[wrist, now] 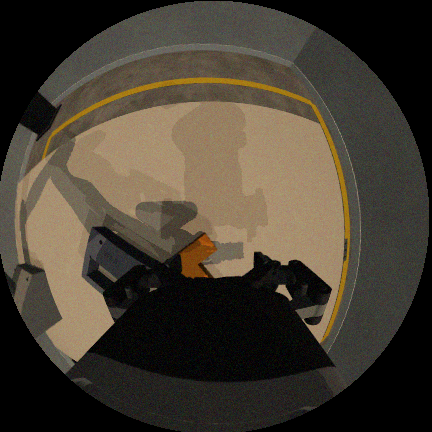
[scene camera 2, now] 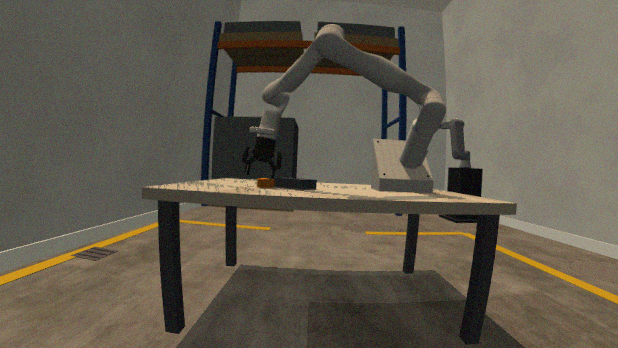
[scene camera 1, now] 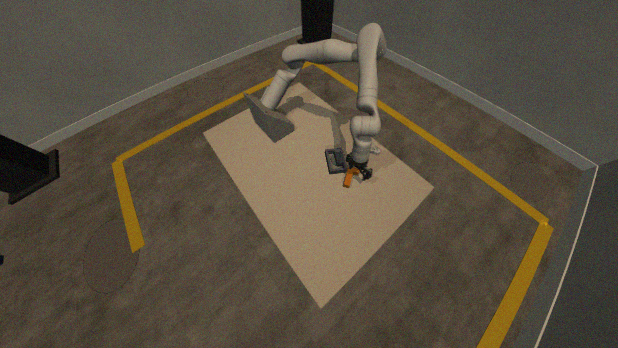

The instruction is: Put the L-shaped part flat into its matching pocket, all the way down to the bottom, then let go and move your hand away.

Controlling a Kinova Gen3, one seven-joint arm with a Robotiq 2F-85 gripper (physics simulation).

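Seen in the pictures: gripper, fingertip midpoint: (wrist: 216, 261) (scene camera 2: 258, 177) (scene camera 1: 357, 173); arm's base, link origin: (scene camera 2: 409, 160) (scene camera 1: 268, 106).
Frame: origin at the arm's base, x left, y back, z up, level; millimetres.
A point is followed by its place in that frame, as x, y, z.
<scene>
The orange L-shaped part (scene camera 1: 347, 180) @[38, -609, -100] (scene camera 2: 265, 183) @[122, -587, -115] (wrist: 194, 257) @[107, -592, -100] lies flat on the table beside the dark pocket block (scene camera 1: 329, 164) @[34, -484, -95] (scene camera 2: 300, 184) @[153, -459, -110] (wrist: 111, 256) @[117, -481, -93], outside its recess. My gripper (scene camera 1: 359, 172) @[100, -618, -93] (scene camera 2: 261, 171) @[100, -618, -93] (wrist: 216, 261) @[100, -618, -93] is open and empty, low above the table at the part. In the wrist view the part shows between the two fingers, closer to the left one, and its lower end is hidden behind the gripper body. The left finger also hides a corner of the block. Whether a finger touches the part cannot be told.
The table (scene camera 1: 300, 225) @[-279, -616, -130] (scene camera 2: 325, 203) @[382, -386, -144] carries the arm's grey slanted base mount (scene camera 1: 272, 122) @[-65, -146, 23] (scene camera 2: 402, 185) @[67, -53, -103] (wrist: 37, 300), well apart from the block. A shelf rack (scene camera 2: 212, 100) and a grey cabinet (scene camera 2: 230, 147) stand behind the table. Arm shadows fall across the table top.
</scene>
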